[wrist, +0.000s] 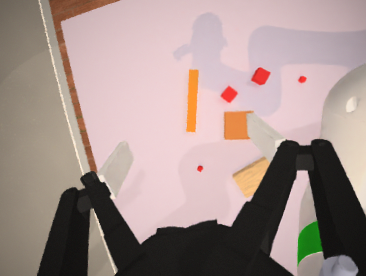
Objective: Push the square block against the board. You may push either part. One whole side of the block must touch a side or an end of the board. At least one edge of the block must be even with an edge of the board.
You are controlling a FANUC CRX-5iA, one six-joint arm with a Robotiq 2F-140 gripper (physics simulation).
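Frame: origin at the arm's base, x ahead, y left, z up, level; millimetres.
Where they show: gripper, fingertip midpoint: (pixel 186 137).
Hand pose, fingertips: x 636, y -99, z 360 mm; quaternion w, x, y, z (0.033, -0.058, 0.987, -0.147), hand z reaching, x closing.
Things, the pixels of their top centre, and the offset from my fingertips.
- long thin orange bar, top centre: (pixel 192 101) 15 mm ahead, 64 mm right, 418 mm down
- square block, top centre: (pixel 239 125) 146 mm back, 37 mm left, 419 mm down
- light wooden block, top centre: (pixel 257 178) 206 mm back, 240 mm left, 419 mm down
The board, a long thin orange bar (pixel 192 101), lies on the pink table top, its long sides running nearly up and down in the view. The square block (pixel 236 126), darker orange and flat, lies to the right of the board's lower half. A gap separates them, and their facing sides look almost parallel. My gripper (pixel 186 137) is open and empty, its fingers wide apart. The left fingertip is well left of the board. The right fingertip overlaps the square block's right edge in the view and hides a bit of it.
Two red cubes (pixel 229 94) (pixel 260 76) lie above the square block in the view. Small red cubes (pixel 302 79) (pixel 200 168) lie at the right and below the board. A light wooden block (pixel 251 177) is partly behind the right finger. A white rounded arm part (pixel 347 135) stands at the right.
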